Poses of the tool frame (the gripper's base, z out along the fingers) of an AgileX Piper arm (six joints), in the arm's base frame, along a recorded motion.
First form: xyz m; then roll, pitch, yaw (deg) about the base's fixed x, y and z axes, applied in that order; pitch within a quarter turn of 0, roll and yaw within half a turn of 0.
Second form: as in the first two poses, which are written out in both.
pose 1, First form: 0.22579 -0.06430 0.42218 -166.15 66.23 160.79
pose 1, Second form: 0.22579 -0.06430 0.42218 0.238 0.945 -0.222 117.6
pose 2, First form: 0.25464 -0.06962 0.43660 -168.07 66.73 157.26
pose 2, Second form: 0.25464 -0.06962 0.43660 0.257 0.940 -0.226 117.4
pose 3, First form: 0.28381 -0.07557 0.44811 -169.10 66.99 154.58
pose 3, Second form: 0.28381 -0.07557 0.44811 0.273 0.934 -0.232 117.5
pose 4, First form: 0.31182 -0.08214 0.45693 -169.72 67.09 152.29
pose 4, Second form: 0.31182 -0.08214 0.45693 0.288 0.927 -0.239 117.8
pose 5, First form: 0.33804 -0.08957 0.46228 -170.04 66.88 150.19
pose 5, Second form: 0.33804 -0.08957 0.46228 0.303 0.921 -0.246 118.4
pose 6, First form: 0.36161 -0.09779 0.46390 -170.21 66.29 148.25
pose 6, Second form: 0.36161 -0.09779 0.46390 0.316 0.915 -0.252 119.4
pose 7, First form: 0.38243 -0.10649 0.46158 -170.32 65.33 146.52
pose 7, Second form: 0.38243 -0.10649 0.46158 0.328 0.909 -0.256 120.7
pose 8, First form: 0.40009 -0.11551 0.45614 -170.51 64.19 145.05
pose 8, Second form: 0.40009 -0.11551 0.45614 0.338 0.905 -0.258 122.1
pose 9, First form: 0.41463 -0.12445 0.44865 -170.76 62.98 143.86
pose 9, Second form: 0.41463 -0.12445 0.44865 0.345 0.903 -0.258 123.5
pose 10, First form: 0.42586 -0.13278 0.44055 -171.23 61.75 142.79
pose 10, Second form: 0.42586 -0.13278 0.44055 0.350 0.901 -0.254 124.7
